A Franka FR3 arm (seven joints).
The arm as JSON. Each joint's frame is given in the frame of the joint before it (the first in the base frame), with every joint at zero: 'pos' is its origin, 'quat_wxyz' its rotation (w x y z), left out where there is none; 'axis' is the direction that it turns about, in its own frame. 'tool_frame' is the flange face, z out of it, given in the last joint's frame.
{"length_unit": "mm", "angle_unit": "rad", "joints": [
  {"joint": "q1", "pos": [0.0, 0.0, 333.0], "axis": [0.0, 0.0, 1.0]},
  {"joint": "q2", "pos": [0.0, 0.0, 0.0], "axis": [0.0, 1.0, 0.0]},
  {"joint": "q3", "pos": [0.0, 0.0, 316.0], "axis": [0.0, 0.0, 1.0]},
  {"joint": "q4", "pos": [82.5, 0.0, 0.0], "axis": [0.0, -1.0, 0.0]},
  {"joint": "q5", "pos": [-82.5, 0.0, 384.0], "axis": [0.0, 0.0, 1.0]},
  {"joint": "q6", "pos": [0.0, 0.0, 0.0], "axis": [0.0, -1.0, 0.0]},
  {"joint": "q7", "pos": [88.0, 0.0, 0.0], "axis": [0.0, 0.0, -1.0]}
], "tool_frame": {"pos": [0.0, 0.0, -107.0], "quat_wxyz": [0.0, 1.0, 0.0, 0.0]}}
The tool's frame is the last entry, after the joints.
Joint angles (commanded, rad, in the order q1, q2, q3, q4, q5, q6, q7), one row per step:
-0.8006, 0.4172, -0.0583, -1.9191, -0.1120, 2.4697, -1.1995
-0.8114, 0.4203, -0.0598, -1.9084, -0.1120, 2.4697, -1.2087
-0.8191, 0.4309, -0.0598, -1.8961, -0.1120, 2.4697, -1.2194
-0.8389, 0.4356, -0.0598, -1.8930, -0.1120, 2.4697, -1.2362
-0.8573, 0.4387, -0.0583, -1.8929, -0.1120, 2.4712, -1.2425
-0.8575, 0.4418, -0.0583, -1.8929, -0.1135, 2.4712, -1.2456
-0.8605, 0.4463, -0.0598, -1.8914, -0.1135, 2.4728, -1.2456
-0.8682, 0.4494, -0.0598, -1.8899, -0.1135, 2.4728, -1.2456
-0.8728, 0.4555, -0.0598, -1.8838, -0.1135, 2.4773, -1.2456
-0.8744, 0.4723, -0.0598, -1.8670, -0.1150, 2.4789, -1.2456
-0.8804, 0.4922, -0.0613, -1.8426, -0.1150, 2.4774, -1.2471
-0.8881, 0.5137, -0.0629, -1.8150, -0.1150, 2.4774, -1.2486
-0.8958, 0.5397, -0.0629, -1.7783, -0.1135, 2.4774, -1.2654
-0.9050, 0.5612, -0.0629, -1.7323, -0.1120, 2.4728, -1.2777
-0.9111, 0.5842, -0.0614, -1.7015, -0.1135, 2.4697, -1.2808
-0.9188, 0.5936, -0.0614, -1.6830, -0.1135, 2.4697, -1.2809
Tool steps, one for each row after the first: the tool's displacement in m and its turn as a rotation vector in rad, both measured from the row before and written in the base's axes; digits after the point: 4 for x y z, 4 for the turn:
-0.0039, -0.0074, 0.0027, -0.0065, -0.0029, -0.0028
-0.0016, -0.0056, -0.0014, -0.0019, 0.0012, 0.0031
-0.0094, -0.0086, -0.0017, 0.0008, 0.0041, -0.0032
-0.0086, -0.0068, -0.0018, 0.0015, 0.0016, -0.0107
-0.0002, 0.0000, -0.0020, 0.0017, 0.0034, 0.0039
-0.0020, -0.0020, -0.0021, 0.0006, 0.0014, -0.0041
-0.0038, -0.0032, -0.0013, 0.0012, 0.0011, -0.0077
-0.0011, -0.0033, -0.0008, -0.0035, -0.0027, -0.0040
0.0019, -0.0039, -0.0034, -0.0024, 0.0005, 0.0001
-0.0001, -0.0076, -0.0025, -0.0036, -0.0001, -0.0053
-0.0006, -0.0090, -0.0021, -0.0061, -0.0018, -0.0068
0.0015, -0.0102, -0.0012, -0.0091, -0.0029, 0.0089
0.0019, -0.0127, 0.0054, -0.0167, -0.0088, 0.0028
0.0016, -0.0074, -0.0024, -0.0049, -0.0006, -0.0002
-0.0016, -0.0066, 0.0018, -0.0078, -0.0048, -0.0070

